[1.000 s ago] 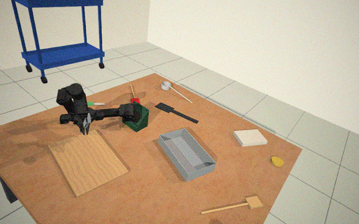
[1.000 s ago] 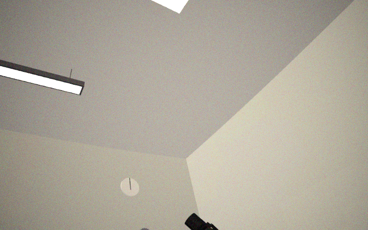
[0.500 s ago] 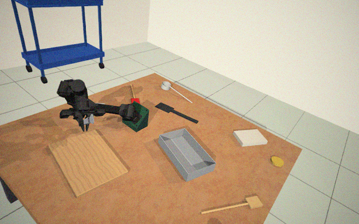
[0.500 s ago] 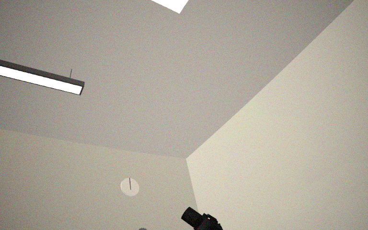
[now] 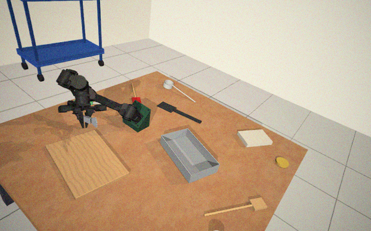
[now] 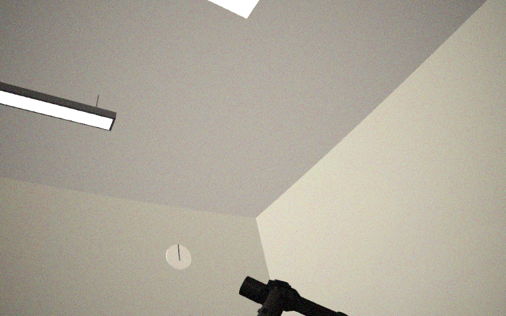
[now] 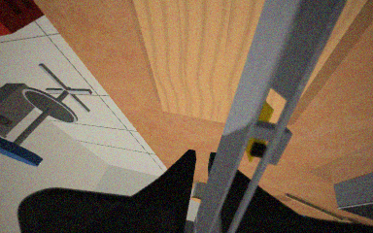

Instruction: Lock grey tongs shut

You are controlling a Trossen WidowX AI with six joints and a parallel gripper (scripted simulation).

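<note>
Right now the wooden board is 2 cm ahead of my gripper tip, 1 cm to the right of it and 18 cm below it. From my gripper tip the other things lie so: yellow lock piece: 6 cm behind, 2 cm to the left, 1 cm above; grey roasting tin: 28 cm ahead, 41 cm to the left, 16 cm below; red-headed tool: 36 cm behind, 52 cm to the left, 18 cm below.
</note>
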